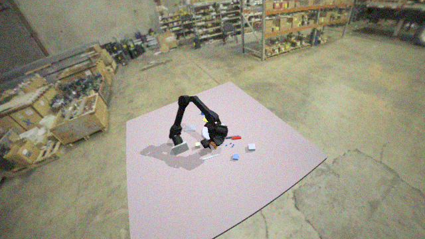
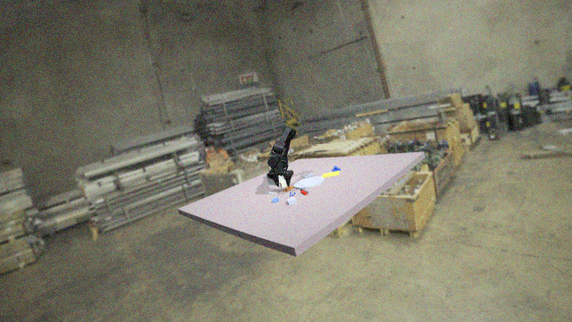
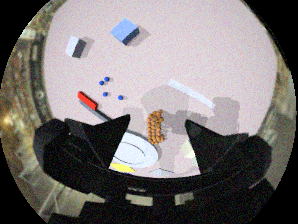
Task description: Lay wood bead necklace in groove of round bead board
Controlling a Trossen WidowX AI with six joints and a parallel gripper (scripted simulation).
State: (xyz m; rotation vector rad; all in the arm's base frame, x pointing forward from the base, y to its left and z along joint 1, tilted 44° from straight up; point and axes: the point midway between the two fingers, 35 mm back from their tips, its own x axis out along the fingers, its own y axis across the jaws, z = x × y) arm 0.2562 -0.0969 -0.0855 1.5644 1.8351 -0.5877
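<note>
My gripper tip is 60 mm past the white stick, 50 mm to the left of it and 40 mm above it. The rest, counted from my gripper tip: cream cube (120 mm behind, 70 mm to the left, 20 mm below); then red-handled tool (160 mm ahead, 30 mm to the left, 30 mm below); then blue block (130 mm to the right, 100 mm ahead, 30 mm below).
</note>
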